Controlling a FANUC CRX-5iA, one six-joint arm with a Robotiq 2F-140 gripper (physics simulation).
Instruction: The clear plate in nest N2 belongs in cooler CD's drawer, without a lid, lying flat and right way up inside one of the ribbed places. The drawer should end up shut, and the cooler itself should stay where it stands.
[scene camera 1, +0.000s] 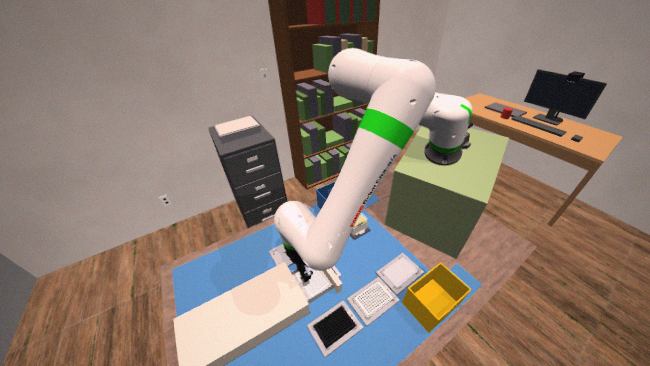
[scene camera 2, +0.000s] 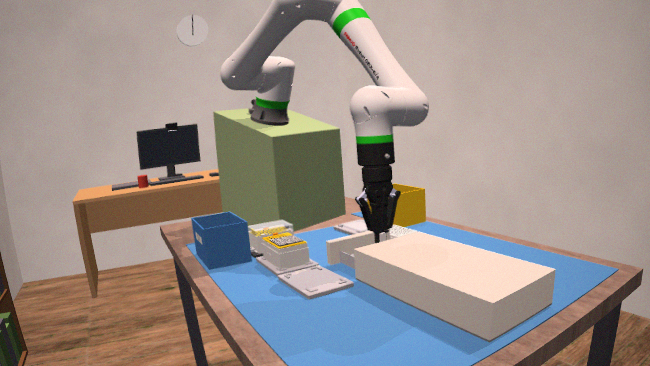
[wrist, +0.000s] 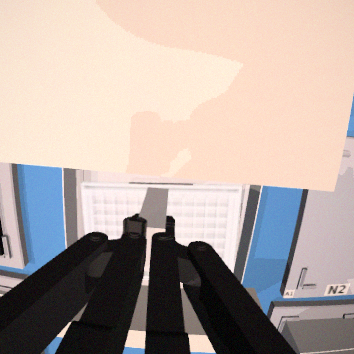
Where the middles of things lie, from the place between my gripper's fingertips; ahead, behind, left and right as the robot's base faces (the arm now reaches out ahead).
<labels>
Right now my hand is 10 mm below the drawer (scene camera 2: 339, 250) and 10 mm short of it. From my hand the other things lie so: nest N2 (scene camera 2: 327, 282): 190 mm to the right, 20 mm below; then clear plate (wrist: 209, 212): 30 mm behind, 10 mm to the right, 10 mm below; then black plate (scene camera 1: 334, 326): 190 mm to the left, 20 mm behind, 10 mm below.
</labels>
